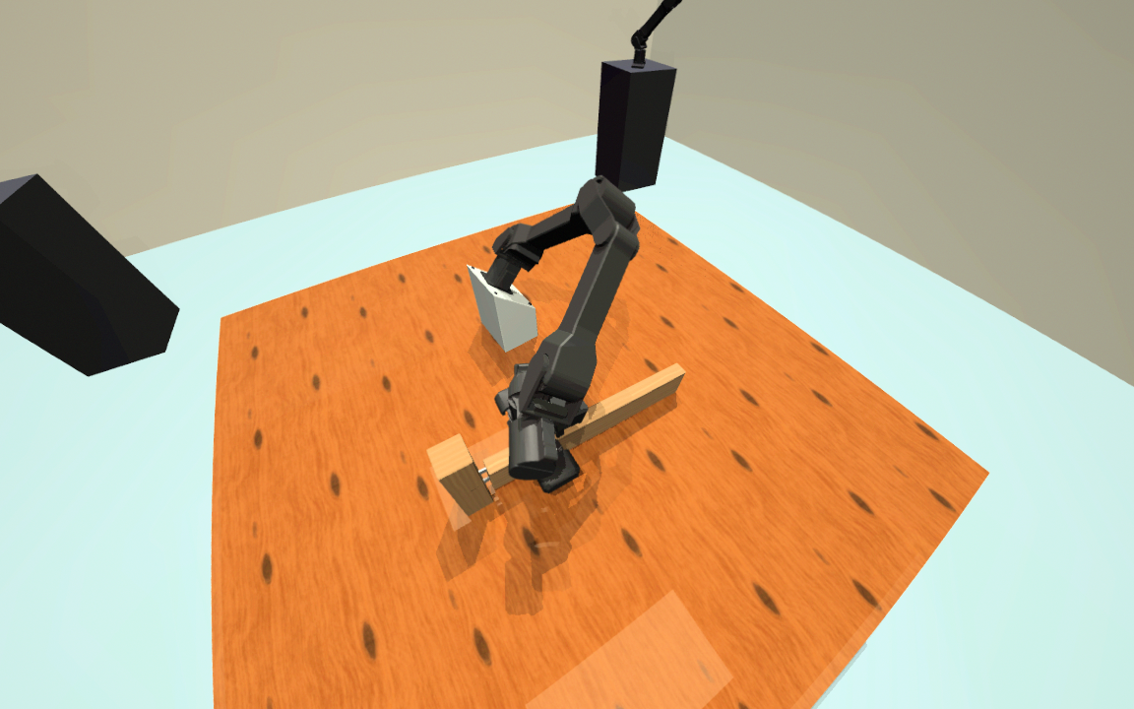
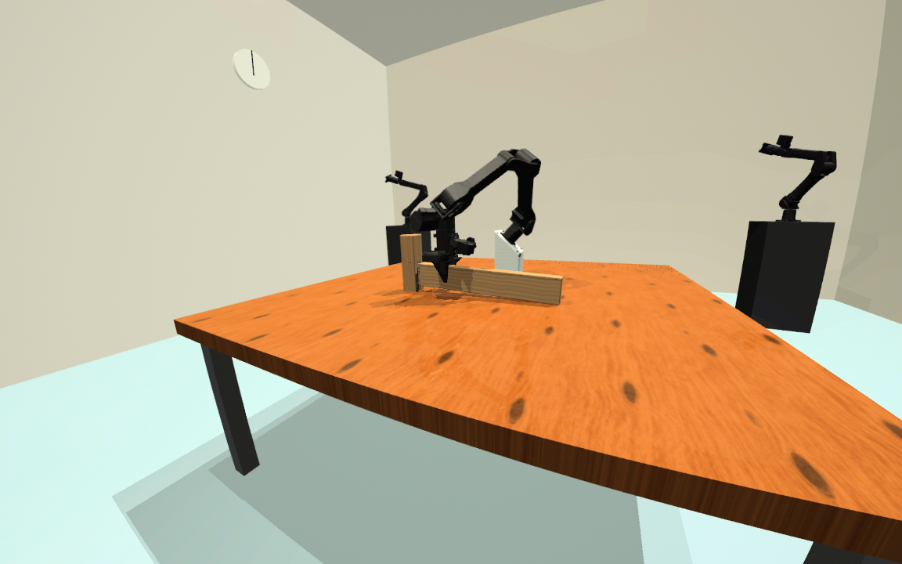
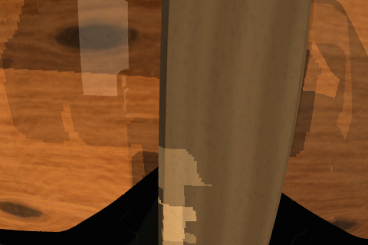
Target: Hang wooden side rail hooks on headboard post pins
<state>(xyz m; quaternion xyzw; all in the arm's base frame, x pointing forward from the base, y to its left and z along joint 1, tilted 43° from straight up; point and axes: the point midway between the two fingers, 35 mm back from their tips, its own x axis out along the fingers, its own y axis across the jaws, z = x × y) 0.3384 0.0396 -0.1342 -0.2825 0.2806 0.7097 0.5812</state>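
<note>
Now: the headboard post 120 mm to the right of my gripper tip, 40 mm above it and 10 mm ahead of it.
</note>
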